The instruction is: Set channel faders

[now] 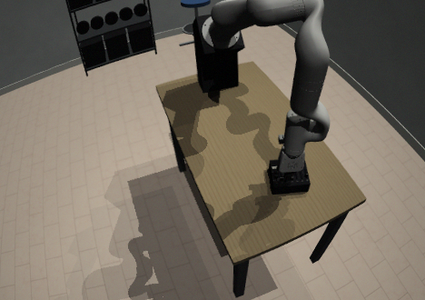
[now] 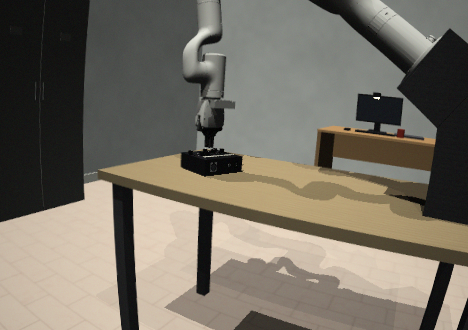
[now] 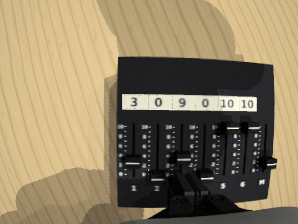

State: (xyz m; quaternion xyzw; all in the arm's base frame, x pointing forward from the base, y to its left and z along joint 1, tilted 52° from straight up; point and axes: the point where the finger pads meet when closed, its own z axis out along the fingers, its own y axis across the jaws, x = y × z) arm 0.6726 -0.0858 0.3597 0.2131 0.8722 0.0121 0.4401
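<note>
The fader cap lies 4 cm behind my hand, 3 cm below it and 2 cm to the right of it. Also, from my hand: master fader 8 cm to the left, 4 cm ahead, 3 cm below.
</note>
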